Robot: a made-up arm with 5 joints.
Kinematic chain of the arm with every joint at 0, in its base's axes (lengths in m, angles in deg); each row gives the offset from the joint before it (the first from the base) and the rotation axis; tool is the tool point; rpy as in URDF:
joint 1: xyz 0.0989 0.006 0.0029 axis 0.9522 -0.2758 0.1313
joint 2: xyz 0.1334 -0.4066 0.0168 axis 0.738 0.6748 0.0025
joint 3: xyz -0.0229 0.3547 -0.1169 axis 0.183 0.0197 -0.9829
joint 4: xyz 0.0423 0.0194 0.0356 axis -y
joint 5: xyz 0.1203 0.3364 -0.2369 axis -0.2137 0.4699 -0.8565
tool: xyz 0.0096 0.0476 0.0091 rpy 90 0 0
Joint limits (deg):
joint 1: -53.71..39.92
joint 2: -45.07..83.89
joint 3: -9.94..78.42
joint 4: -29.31..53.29
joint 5: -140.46..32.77
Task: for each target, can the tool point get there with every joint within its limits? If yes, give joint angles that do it. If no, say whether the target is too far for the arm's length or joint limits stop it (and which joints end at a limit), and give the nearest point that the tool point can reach.
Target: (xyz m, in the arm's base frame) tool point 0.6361 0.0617 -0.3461
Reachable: yes | joints -21.83 -27.72 14.24 38.80 7.81
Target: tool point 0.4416 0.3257 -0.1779
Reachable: yes | joints -23.96 21.11 -2.45 46.55 -56.22
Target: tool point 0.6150 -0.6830 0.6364
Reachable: no: joint limits stop it (at a limit: joint 1, joint 2, joint 3, joint 4) | nearest point 0.5111 -0.1165 0.5789 | short by 0.579 m
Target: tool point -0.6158 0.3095 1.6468
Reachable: no: too far | nearest point 0.1347 0.0267 0.5680 | short by 1.344 m
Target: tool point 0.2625 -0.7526 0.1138
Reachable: no: joint limits stop it (at a limit: joint 1, joint 3, joint 5) | nearest point 0.5072 -0.3654 -0.0129 | short by 0.475 m
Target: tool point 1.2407 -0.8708 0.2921
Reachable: no: too far | nearest point 0.7179 -0.3785 0.0409 | short by 0.761 m
